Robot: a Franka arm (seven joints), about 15 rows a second.
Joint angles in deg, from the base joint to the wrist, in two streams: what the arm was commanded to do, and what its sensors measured. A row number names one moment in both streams.
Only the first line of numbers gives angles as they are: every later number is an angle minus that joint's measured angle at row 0.
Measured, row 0:
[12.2 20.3 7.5 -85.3 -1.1 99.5 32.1]
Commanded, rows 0 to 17:
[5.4 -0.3 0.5 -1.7 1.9 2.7 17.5]
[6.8 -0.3 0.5 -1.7 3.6 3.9 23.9]
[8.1 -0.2 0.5 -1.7 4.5 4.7 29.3]
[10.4 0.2 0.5 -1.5 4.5 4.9 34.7]
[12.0 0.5 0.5 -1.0 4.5 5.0 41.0]
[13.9 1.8 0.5 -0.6 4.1 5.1 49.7]
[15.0 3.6 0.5 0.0 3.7 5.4 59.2]
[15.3 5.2 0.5 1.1 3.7 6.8 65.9]
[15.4 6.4 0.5 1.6 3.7 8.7 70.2]
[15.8 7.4 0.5 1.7 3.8 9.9 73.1]
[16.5 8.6 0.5 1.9 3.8 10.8 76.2]
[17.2 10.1 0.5 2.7 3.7 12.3 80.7]
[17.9 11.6 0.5 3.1 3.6 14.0 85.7]
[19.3 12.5 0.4 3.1 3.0 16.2 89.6]
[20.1 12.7 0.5 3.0 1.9 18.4 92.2]
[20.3 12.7 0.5 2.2 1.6 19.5 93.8]
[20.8 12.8 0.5 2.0 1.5 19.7 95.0]
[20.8 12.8 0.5 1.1 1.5 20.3 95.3]
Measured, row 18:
[20.8 12.7 0.4 1.1 2.2 19.5 92.9]
